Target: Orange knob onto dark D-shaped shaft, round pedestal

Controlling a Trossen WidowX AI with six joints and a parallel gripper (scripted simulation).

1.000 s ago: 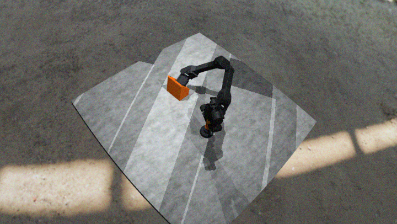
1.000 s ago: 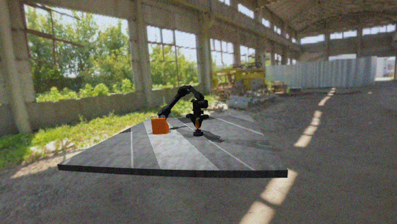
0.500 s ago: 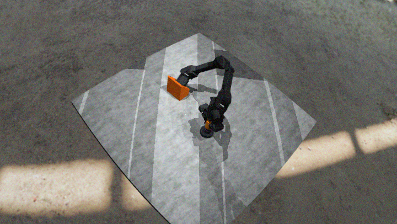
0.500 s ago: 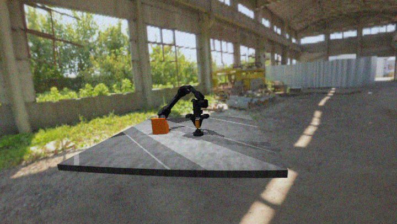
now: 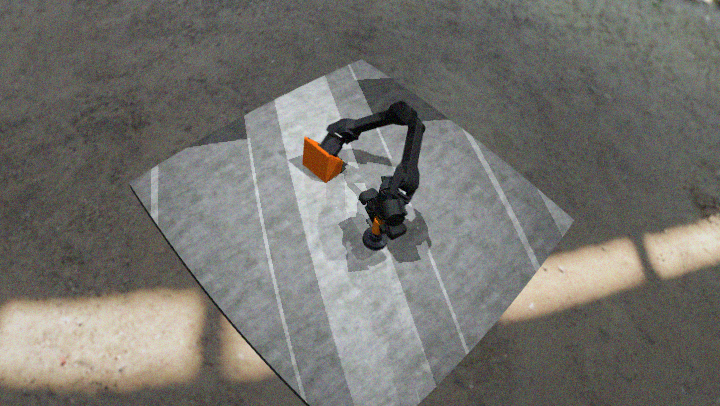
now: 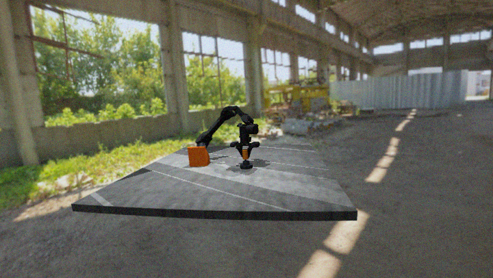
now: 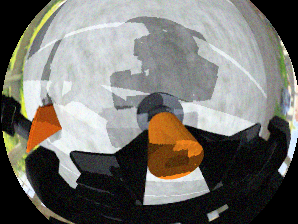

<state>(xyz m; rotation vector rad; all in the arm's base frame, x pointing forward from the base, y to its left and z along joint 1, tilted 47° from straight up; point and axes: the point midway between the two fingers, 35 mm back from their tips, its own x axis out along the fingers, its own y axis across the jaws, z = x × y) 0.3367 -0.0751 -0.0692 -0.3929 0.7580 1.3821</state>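
Now: gripper tip 20 mm below the orange knob. From my gripper tip the other things lie so: dark round pedestal 40 mm below.
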